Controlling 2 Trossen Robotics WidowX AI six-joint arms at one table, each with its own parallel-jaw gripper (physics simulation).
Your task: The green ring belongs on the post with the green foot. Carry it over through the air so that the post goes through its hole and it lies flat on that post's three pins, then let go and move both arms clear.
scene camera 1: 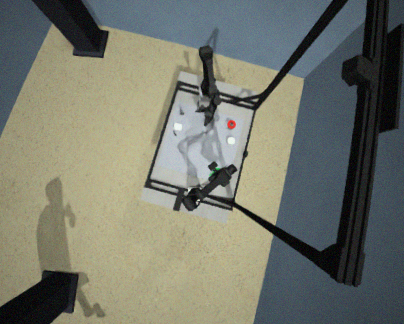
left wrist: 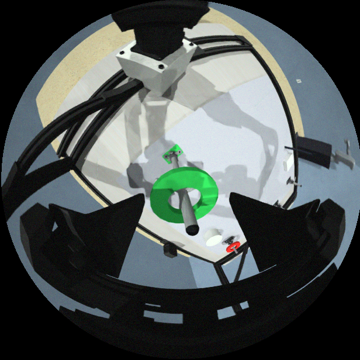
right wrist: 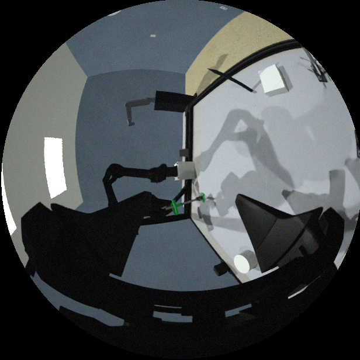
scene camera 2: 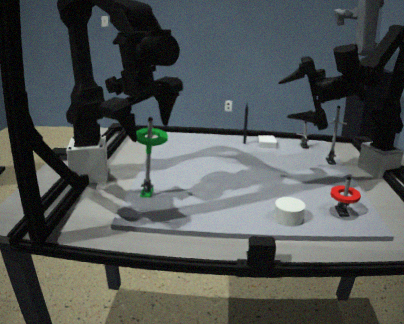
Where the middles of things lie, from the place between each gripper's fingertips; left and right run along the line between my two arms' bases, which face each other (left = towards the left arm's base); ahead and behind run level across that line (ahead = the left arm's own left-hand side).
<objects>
My left gripper is now 10 mm above the green ring (left wrist: 190, 177).
I see my right gripper 33 cm to the right of the green ring, 13 cm past it and 6 cm above it.
</objects>
